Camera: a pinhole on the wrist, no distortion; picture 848 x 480 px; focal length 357.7 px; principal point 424.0 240.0 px. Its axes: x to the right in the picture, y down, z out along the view. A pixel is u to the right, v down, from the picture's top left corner.
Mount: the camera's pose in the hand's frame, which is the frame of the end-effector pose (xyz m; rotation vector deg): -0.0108 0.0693 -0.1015 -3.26 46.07 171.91
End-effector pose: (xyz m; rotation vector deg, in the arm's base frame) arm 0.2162 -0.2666 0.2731 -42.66 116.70 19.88
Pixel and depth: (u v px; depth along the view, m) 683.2 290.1 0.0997
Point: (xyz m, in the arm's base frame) 0.1751 -0.1558 0.3468
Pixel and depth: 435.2 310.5 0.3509
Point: 0.2713 0.0100 0.1647
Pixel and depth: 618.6 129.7 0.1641
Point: 0.1412 -0.0695 0.3440
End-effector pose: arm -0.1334 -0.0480 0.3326 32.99 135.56 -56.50
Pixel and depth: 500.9 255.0 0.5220
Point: 0.2511 -0.1338 0.0337
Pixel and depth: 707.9 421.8 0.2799
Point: 0.1679 -0.1836 0.3090
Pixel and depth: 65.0 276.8 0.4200
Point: -0.2277 -0.0485 -0.2097
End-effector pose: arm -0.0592 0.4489 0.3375 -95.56 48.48 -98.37
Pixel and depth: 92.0 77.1 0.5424
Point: 0.1810 -0.2805 0.2187
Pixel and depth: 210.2 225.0 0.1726
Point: -0.0162 0.2791 0.2677
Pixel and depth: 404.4 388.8 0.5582
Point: 0.4371 0.3423 0.2245
